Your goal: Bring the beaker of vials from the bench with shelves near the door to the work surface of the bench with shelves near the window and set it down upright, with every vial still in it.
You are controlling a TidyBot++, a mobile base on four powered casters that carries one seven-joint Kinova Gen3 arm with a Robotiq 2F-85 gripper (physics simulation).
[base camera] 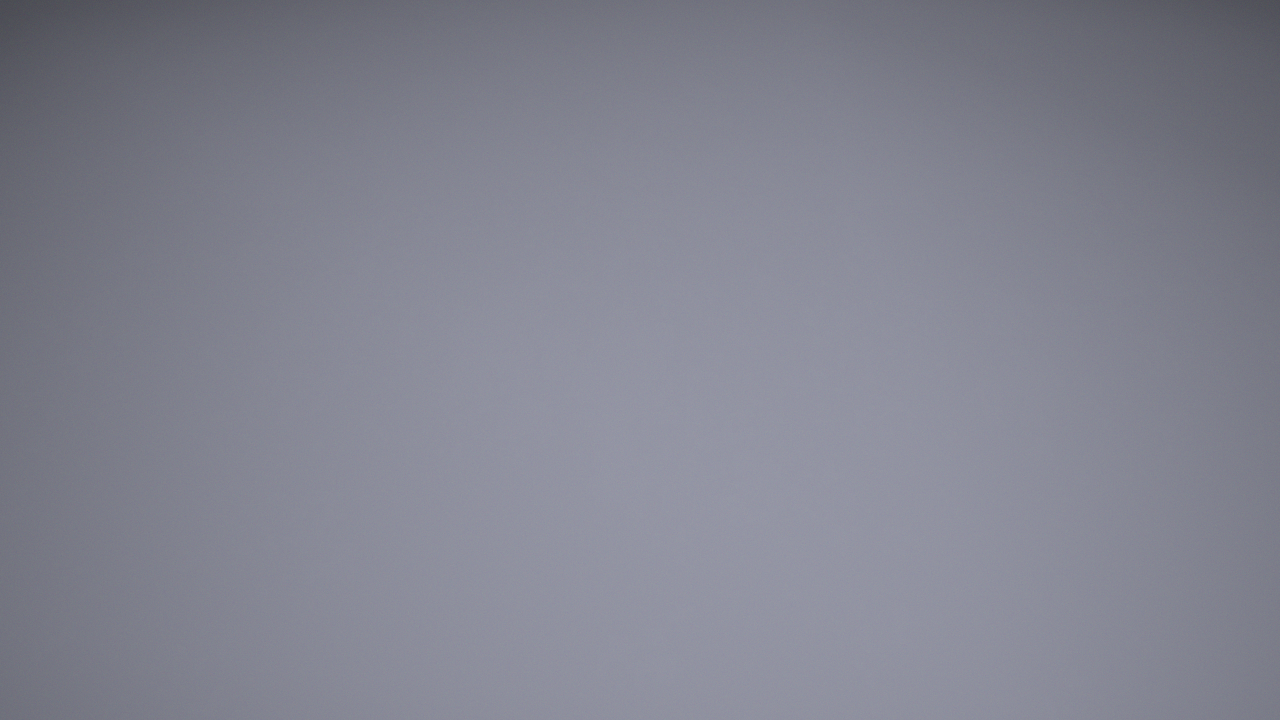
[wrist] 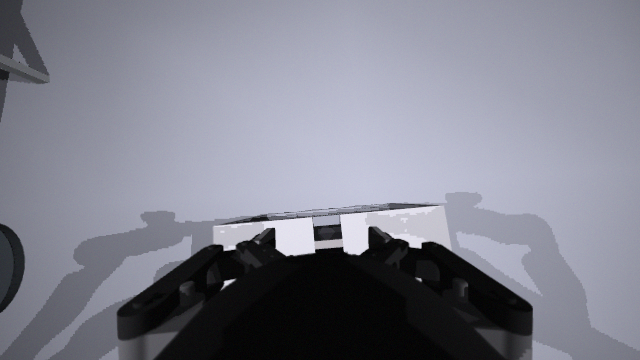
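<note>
My gripper (wrist: 321, 237) is open in the lower middle of the wrist view, with its two dark fingers apart. A white box-like thing (wrist: 420, 225) with a dark slot at its middle shows just beyond the fingertips. I cannot tell what it is, and the gripper hides its lower part. The beaker of vials and the two benches do not show in either view. The base camera view shows a plain grey surface with darker upper corners.
A pale surface (wrist: 320, 110) with shadows of the arm fills the background of the wrist view. A thin grey ledge (wrist: 30, 72) shows at the upper left. Part of a dark rounded thing (wrist: 12, 270) shows at the left edge.
</note>
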